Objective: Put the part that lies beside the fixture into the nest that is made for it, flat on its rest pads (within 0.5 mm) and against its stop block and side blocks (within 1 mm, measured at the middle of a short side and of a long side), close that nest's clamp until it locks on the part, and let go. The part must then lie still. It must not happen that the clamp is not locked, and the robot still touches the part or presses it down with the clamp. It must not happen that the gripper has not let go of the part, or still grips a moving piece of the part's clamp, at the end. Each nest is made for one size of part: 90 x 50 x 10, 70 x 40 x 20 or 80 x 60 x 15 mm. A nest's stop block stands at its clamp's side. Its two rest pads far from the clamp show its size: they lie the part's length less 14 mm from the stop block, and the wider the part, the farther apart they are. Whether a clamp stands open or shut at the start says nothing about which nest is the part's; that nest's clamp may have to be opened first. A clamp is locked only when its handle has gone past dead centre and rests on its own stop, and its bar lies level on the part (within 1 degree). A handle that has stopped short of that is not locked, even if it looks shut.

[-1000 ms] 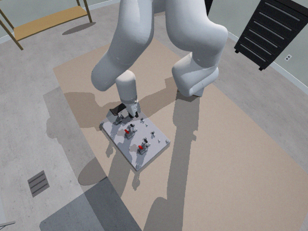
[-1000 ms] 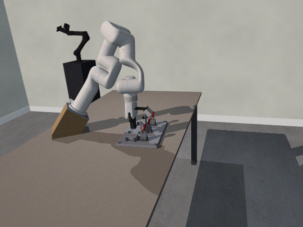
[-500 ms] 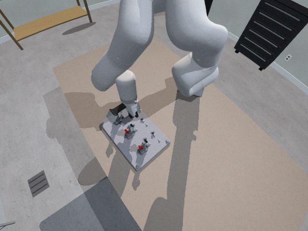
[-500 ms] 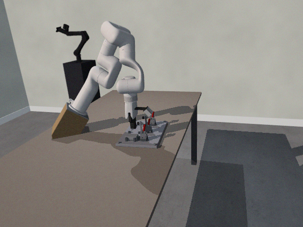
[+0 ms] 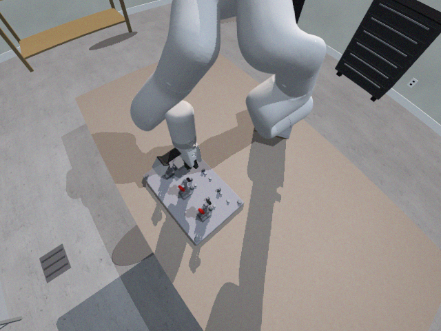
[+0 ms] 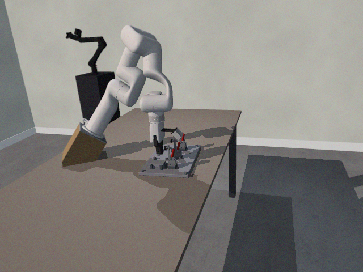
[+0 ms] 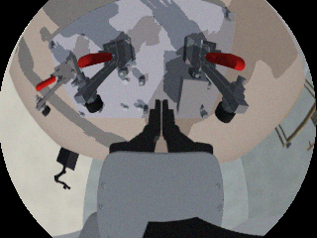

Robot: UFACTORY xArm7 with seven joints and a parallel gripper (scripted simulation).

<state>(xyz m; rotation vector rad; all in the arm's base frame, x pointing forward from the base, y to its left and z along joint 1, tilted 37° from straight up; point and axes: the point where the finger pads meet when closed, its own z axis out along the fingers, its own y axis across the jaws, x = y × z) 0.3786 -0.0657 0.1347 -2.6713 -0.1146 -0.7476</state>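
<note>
Right now the grey block part is 50 mm to the right of my hand, 50 mm below it and 10 mm ahead of it. The rest, counted from my hand: grey fixture plate: 70 mm to the left, 70 mm below, 30 mm ahead.
</note>
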